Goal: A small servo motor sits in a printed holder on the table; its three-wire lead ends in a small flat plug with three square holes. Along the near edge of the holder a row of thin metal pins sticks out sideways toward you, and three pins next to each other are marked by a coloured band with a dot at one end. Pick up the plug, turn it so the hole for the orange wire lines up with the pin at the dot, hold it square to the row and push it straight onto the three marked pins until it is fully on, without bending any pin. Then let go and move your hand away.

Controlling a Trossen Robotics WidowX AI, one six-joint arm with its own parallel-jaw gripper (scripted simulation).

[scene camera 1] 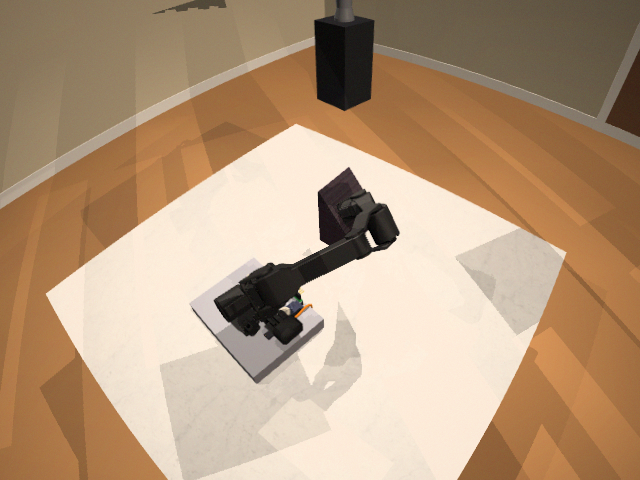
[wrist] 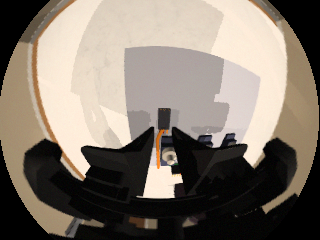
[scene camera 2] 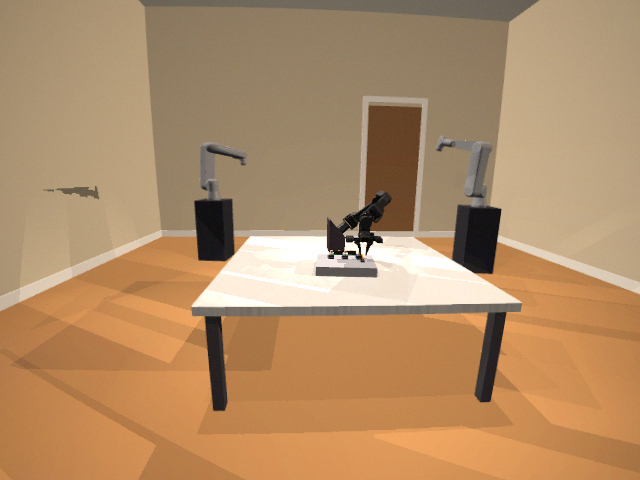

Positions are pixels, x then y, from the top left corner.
Labels:
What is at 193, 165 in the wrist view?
My gripper.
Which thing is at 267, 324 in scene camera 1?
My gripper.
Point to a grey printed holder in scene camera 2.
334, 267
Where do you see a grey printed holder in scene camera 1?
At 258, 356

